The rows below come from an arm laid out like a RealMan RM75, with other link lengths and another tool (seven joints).
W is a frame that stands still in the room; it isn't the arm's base.
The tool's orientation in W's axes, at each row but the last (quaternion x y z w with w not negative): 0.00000 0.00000 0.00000 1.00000; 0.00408 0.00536 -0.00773 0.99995; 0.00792 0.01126 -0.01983 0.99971; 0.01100 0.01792 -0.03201 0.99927; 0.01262 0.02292 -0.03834 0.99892; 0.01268 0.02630 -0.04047 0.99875; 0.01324 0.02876 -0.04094 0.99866; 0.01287 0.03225 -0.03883 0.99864
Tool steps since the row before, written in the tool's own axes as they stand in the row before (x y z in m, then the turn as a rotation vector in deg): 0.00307 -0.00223 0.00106 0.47 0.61 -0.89; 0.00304 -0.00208 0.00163 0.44 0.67 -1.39; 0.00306 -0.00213 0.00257 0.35 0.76 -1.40; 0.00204 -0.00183 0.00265 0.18 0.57 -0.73; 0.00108 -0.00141 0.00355 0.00 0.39 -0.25; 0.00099 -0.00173 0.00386 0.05 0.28 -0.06; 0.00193 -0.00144 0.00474 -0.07 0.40 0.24; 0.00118 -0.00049 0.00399 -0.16 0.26 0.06
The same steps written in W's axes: 0.00307 -0.00223 0.00106 0.47 0.61 -0.89; 0.00302 -0.00214 0.00158 0.44 0.67 -1.39; 0.00303 -0.00229 0.00247 0.35 0.77 -1.40; 0.00201 -0.00202 0.00254 0.19 0.57 -0.72; 0.00113 -0.00158 0.00346 0.02 0.40 -0.24; 0.00104 -0.00191 0.00376 0.07 0.28 -0.06; 0.00207 -0.00173 0.00458 -0.02 0.40 0.25; 0.00139 -0.00069 0.00389 -0.13 0.27 0.08
